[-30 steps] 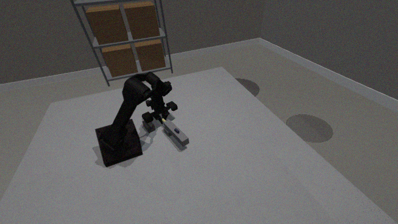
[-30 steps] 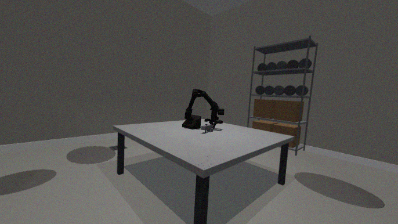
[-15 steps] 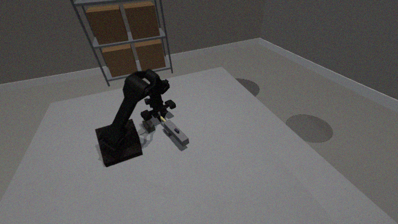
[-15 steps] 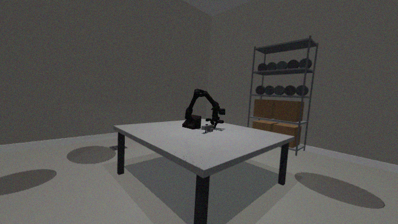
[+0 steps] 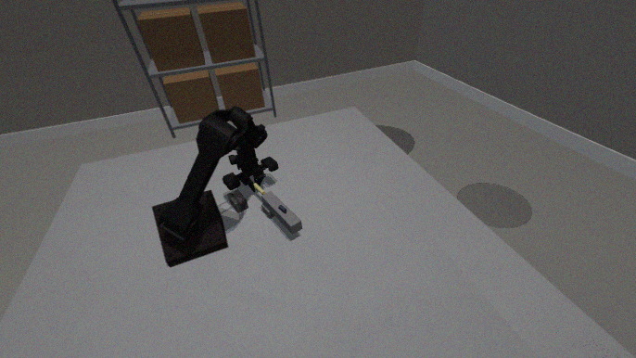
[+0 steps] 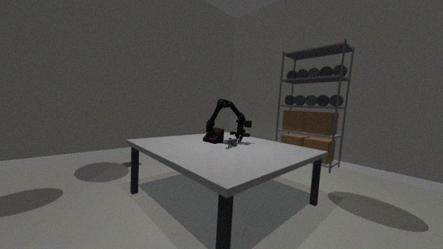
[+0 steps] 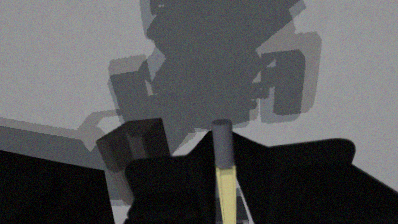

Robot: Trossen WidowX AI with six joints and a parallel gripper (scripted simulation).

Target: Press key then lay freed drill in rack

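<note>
Right now the drill is 4 cm above my gripper tip, 3 cm to the right of it and 2 cm ahead of it. From my gripper tip the other things lie so: grey holder block: 17 cm to the right, 8 cm ahead, 3 cm above; rack: 6 cm behind, 5 cm to the right, 1 cm above; blue key: 19 cm to the right, 9 cm ahead, 4 cm above.
</note>
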